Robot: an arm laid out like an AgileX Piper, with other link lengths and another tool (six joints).
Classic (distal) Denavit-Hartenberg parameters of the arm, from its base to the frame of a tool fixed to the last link. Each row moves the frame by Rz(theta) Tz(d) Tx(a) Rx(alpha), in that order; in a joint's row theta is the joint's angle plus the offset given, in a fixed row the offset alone. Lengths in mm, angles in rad.
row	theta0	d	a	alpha
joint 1	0	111.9	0	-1.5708
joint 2	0.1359	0	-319.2	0
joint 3	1.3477	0	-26.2	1.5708
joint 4	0	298.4	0	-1.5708
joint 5	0	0	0	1.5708
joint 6	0.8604	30.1	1.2	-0.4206
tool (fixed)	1.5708	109.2	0	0
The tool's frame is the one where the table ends.
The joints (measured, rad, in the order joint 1, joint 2, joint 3, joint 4, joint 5, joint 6), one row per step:
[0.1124, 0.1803, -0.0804, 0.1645, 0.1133, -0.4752]
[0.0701, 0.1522, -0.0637, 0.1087, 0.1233, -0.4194]
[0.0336, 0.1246, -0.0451, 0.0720, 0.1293, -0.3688]
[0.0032, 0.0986, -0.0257, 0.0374, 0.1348, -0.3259]
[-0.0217, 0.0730, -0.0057, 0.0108, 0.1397, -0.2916]
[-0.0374, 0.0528, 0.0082, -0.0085, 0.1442, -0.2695]
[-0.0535, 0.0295, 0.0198, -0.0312, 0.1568, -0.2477]
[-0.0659, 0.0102, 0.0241, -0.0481, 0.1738, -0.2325]
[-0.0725, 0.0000, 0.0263, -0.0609, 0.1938, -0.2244]
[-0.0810, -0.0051, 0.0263, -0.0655, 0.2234, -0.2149]
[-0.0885, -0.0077, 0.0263, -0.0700, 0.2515, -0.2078]
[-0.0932, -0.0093, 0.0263, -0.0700, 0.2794, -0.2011]
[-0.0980, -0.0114, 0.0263, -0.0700, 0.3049, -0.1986]
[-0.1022, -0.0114, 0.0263, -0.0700, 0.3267, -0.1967]
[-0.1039, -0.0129, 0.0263, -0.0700, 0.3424, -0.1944]
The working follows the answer.
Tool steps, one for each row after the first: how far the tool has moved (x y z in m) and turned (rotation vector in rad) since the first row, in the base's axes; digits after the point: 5 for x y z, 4 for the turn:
[-0.00047, -0.00602, -0.00510, -0.0004, -0.0006, -0.0475]
[-0.00115, -0.01136, -0.01003, 0.0133, -0.0021, -0.0897]
[-0.00190, -0.01577, -0.01569, 0.0213, -0.0026, -0.1254]
[-0.00278, -0.01934, -0.02163, 0.0287, -0.0031, -0.1547]
[-0.00363, -0.02157, -0.02574, 0.0314, -0.0050, -0.1735]
[-0.00472, -0.02384, -0.02973, 0.0303, -0.0045, -0.1931]
[-0.00579, -0.02560, -0.03168, 0.0285, -0.0030, -0.2088]
[-0.00624, -0.02666, -0.03427, 0.0233, 0.0086, -0.2184]
[-0.00625, -0.02810, -0.03741, 0.0276, 0.0330, -0.2307]
[-0.00617, -0.02940, -0.04072, 0.0296, 0.0583, -0.2419]
[-0.00617, -0.03035, -0.04398, 0.0358, 0.0846, -0.2499]
[-0.00630, -0.03117, -0.04702, 0.0380, 0.1079, -0.2573]
[-0.00633, -0.03189, -0.04983, 0.0396, 0.1296, -0.2637]
[-0.00653, -0.03226, -0.05165, 0.0418, 0.1438, -0.2671]

Tool pose at each row, in the base's axes (x y z in m, rotation vector in rad; rounded; the steps above come from the unrounded poses):
[0.12074, 0.05495, 0.23960, 1.3760, 1.2862, 2.0079]
[0.12027, 0.04894, 0.23450, 1.3925, 1.2419, 1.9764]
[0.11959, 0.04359, 0.22957, 1.4117, 1.1906, 1.9608]
[0.11883, 0.03918, 0.22391, 1.4264, 1.1507, 1.9438]
[0.11795, 0.03561, 0.21797, 1.4384, 1.1172, 1.9303]
[0.11710, 0.03338, 0.21386, 1.4432, 1.0969, 1.9205]
[0.11601, 0.03112, 0.20987, 1.4491, 1.0800, 1.9057]
[0.11495, 0.02935, 0.20792, 1.4547, 1.0679, 1.8925]
[0.11450, 0.02830, 0.20533, 1.4684, 1.0679, 1.8764]
[0.11449, 0.02685, 0.20219, 1.5014, 1.0623, 1.8603]
[0.11457, 0.02555, 0.19888, 1.5339, 1.0598, 1.8424]
[0.11457, 0.02460, 0.19562, 1.5684, 1.0568, 1.8294]
[0.11444, 0.02378, 0.19258, 1.5976, 1.0565, 1.8145]
[0.11441, 0.02306, 0.18977, 1.6243, 1.0568, 1.8005]
[0.11421, 0.02269, 0.18795, 1.6420, 1.0568, 1.7926]

